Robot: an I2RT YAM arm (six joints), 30 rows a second.
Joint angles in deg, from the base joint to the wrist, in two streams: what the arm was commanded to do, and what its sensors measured. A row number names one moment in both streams.
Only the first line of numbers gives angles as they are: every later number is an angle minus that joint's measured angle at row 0.
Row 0, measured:
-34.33 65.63 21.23 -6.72 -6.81 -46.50
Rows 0 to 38, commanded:
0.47 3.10 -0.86 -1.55 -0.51 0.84
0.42 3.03 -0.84 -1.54 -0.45 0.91
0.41 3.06 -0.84 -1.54 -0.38 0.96
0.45 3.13 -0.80 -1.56 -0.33 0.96
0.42 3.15 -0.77 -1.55 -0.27 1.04
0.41 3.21 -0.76 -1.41 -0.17 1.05
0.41 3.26 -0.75 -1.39 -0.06 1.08
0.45 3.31 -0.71 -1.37 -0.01 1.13
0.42 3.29 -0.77 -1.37 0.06 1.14
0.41 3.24 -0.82 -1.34 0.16 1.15
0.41 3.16 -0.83 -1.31 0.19 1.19
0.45 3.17 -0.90 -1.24 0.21 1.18
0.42 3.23 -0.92 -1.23 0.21 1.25
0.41 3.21 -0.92 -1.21 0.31 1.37
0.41 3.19 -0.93 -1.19 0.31 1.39
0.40 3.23 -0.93 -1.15 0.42 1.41
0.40 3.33 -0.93 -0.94 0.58 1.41
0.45 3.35 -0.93 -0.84 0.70 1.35
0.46 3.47 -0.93 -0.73 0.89 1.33
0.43 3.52 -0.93 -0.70 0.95 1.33
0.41 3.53 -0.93 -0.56 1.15 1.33
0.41 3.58 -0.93 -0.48 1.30 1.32
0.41 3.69 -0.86 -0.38 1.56 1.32
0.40 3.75 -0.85 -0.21 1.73 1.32
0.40 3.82 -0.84 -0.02 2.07 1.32
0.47 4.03 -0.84 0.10 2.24 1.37
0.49 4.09 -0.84 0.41 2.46 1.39
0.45 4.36 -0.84 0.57 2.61 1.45
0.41 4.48 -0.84 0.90 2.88 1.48
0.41 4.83 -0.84 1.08 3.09 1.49
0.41 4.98 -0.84 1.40 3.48 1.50
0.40 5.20 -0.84 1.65 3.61 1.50
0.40 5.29 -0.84 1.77 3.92 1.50
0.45 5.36 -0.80 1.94 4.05 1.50
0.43 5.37 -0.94 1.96 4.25 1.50
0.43 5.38 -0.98 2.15 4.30 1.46
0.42 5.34 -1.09 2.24 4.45 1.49
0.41 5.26 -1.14 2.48 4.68 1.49
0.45 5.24 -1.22 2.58 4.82 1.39
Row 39, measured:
0.70 2.75 0.48 4.41 1.62 0.50
